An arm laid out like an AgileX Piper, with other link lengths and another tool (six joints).
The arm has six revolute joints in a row. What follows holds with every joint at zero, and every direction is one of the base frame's.
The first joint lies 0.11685 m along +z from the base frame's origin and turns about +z.
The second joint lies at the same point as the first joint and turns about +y.
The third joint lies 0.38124 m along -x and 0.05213 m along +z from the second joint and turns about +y.
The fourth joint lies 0.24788 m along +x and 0.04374 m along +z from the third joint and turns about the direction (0.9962, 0, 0.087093).
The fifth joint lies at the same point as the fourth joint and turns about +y.
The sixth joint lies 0.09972 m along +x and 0.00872 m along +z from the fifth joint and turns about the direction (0.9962, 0, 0.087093).
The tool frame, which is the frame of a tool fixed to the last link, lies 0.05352 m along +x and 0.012 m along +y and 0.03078 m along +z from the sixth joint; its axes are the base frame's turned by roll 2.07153, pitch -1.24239 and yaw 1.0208 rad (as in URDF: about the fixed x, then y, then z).
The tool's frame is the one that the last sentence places.
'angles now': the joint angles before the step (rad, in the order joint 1, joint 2, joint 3, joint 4, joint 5, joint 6). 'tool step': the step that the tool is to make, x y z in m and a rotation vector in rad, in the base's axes. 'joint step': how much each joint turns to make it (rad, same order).
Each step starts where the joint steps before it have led.
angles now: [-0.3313, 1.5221, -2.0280, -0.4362, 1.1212, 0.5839]
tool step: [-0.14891, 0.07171, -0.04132, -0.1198, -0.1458, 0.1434]
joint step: [0.0000, -0.5334, 0.6994, 0.0134, -0.3771, -0.0012]
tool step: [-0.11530, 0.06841, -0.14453, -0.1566, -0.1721, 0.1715]
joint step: [0.0000, -0.5396, 0.7378, -0.0331, -0.4543, 0.0005]
